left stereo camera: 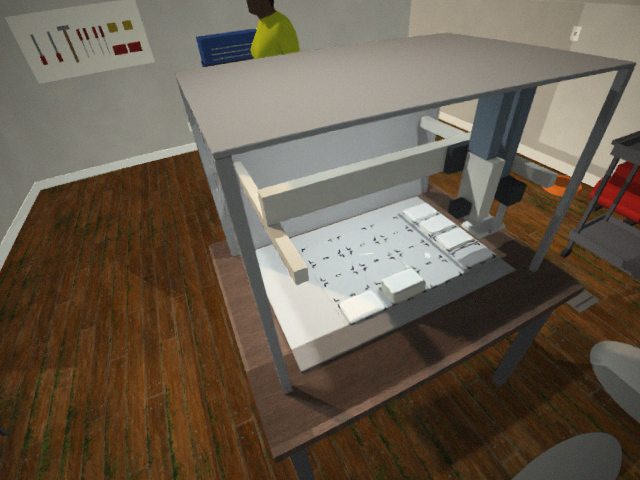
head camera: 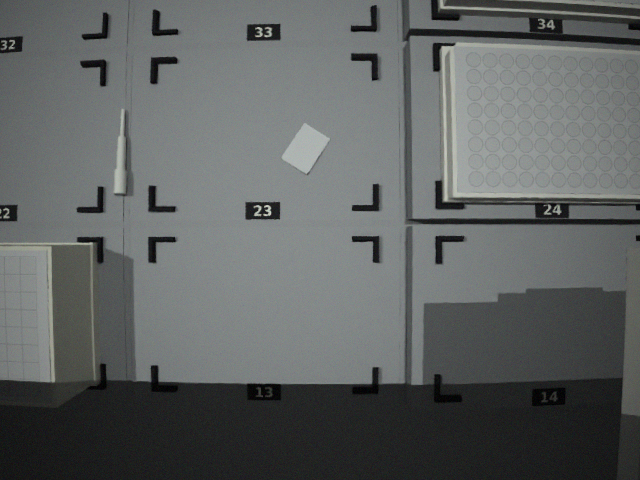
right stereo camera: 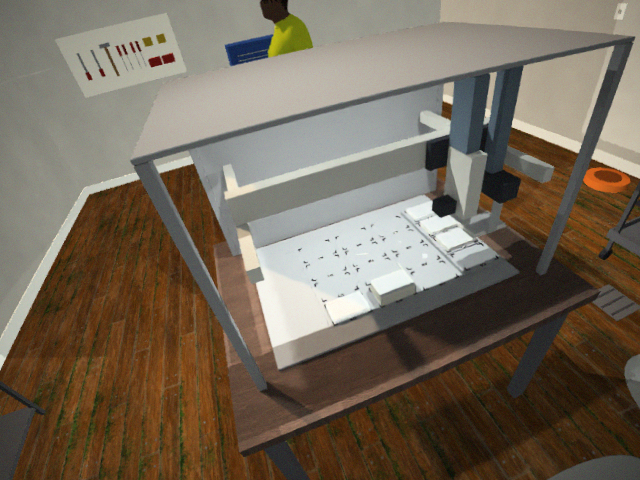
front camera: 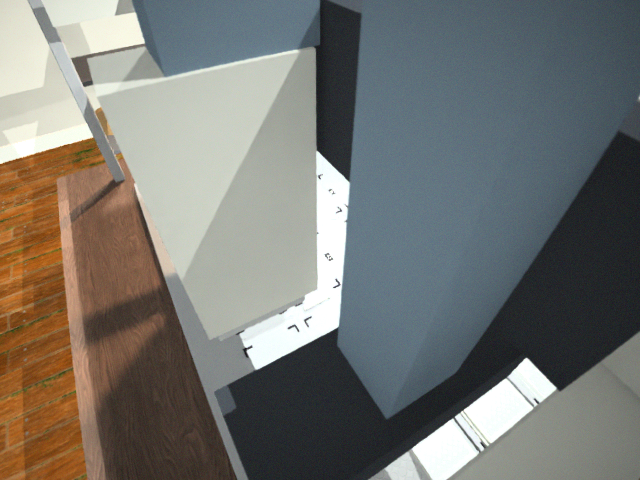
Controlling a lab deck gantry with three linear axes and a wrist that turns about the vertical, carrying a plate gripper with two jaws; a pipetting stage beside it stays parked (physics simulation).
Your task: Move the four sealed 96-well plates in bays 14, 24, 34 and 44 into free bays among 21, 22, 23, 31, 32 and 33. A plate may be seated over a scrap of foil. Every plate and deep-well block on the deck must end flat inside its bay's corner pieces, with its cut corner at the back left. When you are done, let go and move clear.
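Places are measured from the robot's base along level axes (x ahead, y left, z up), in millimetres.
Where they show: gripper, fingertip midpoint: (left stereo camera: 483, 225) (right stereo camera: 480, 224); robot's base at its link origin: (left stereo camera: 351, 324) (right stereo camera: 334, 324).
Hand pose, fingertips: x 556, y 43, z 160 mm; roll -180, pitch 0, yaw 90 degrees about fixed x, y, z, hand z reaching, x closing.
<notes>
Things, the pixels of their top centre, and the offset from my fingertips. "spot": a spot on its surface instead.
- sealed plate at its top centre: (right stereo camera: 481, 222) (left stereo camera: 483, 223) 0 mm left, 0 mm ahead, 7 mm up
- Bay 14 at a spot on its surface: (head camera: 516, 268) spot: 28 mm left, 21 mm back, 145 mm down
- bay 24 at a spot on its surface: (head camera: 547, 118) (right stereo camera: 453, 237) (left stereo camera: 452, 237) spot: 108 mm left, 10 mm back, 131 mm down
- bay 34 at a spot on its surface: (front camera: 498, 410) spot: 213 mm left, 37 mm ahead, 131 mm down
- bay 44 at a spot on its surface: (front camera: 537, 374) spot: 300 mm left, 32 mm ahead, 131 mm down
- foil scrap at its top centre: (head camera: 305, 148) (left stereo camera: 427, 255) 97 mm left, 139 mm back, 159 mm down
- deep-well block at its top centre: (right stereo camera: 392, 282) (left stereo camera: 403, 281) 0 mm left, 328 mm back, 118 mm down
- low plate at its top centre: (right stereo camera: 347, 305) (left stereo camera: 361, 304) 0 mm left, 492 mm back, 145 mm down
- pale tip at a spot on its surface: (head camera: 120, 160) spot: 91 mm left, 247 mm back, 154 mm down
The gripper (left stereo camera: 486, 222) (right stereo camera: 481, 221) is at the deck's right end, shut on a sealed plate (left stereo camera: 484, 226) (right stereo camera: 479, 225), held raised and partly hidden by the parked stage. The far jaw is hidden. Bay 14 (head camera: 516, 268) holds no plate. The plate in bay 24 (front camera: 445, 449) (head camera: 547, 118) (left stereo camera: 454, 238) (right stereo camera: 454, 238), the plate in bay 34 (front camera: 498, 410) (left stereo camera: 436, 224) (right stereo camera: 440, 223) and the plate in bay 44 (front camera: 537, 374) (left stereo camera: 418, 212) lie on the deck. A foil scrap (head camera: 305, 148) (left stereo camera: 427, 255) lies in bay 23.
A deep-well block (head camera: 72, 310) (left stereo camera: 403, 285) (right stereo camera: 392, 287) stands in bay 12, a low plate (left stereo camera: 361, 305) (right stereo camera: 347, 307) in bay 11. A pale tip (head camera: 120, 160) lies between bays 22 and 23. The pipetting stage (front camera: 222, 196) (left stereo camera: 478, 186) (right stereo camera: 462, 180) blocks much of the front view.
</notes>
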